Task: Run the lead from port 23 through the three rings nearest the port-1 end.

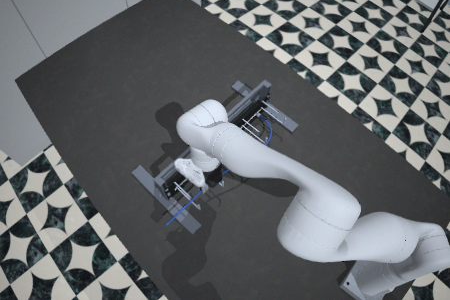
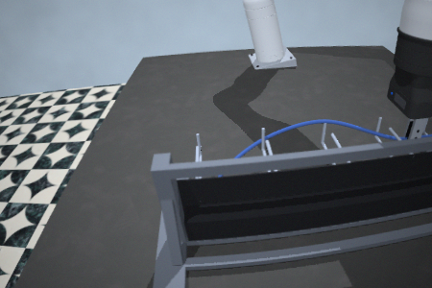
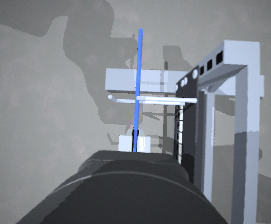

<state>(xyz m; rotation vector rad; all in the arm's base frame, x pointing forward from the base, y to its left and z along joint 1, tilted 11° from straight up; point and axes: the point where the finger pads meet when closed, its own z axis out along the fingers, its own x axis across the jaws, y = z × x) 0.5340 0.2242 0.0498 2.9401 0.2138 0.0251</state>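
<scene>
Right now my hand is 150 mm to the right of the free end of lead, 20 mm past it and 20 mm above it. The rest, counted from my hand: grey rack (140 mm to the right, 110 mm ahead, 20 mm below).
</scene>
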